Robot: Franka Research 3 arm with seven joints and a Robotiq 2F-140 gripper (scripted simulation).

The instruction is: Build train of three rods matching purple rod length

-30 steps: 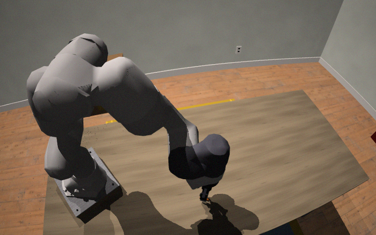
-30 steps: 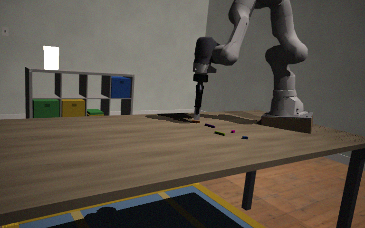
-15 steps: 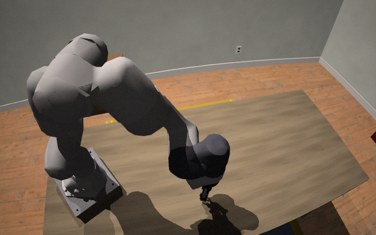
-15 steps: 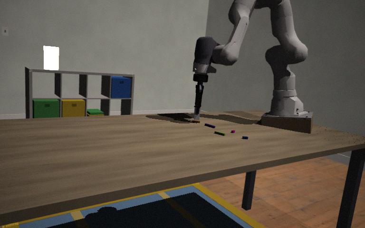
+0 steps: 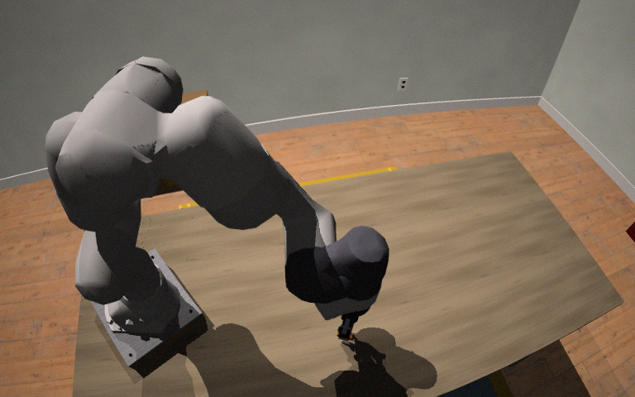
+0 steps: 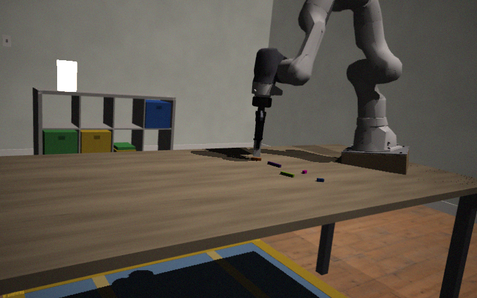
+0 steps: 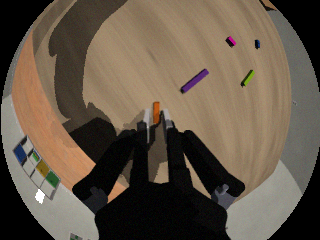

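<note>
Now: the orange rod 50 mm below my hand. Round my hand: lime rod (50 mm ahead, 220 mm to the left, 50 mm below); then magenta rod (50 mm behind, 220 mm to the left, 50 mm below); then purple rod (10 mm behind, 90 mm to the left, 50 mm below).
</note>
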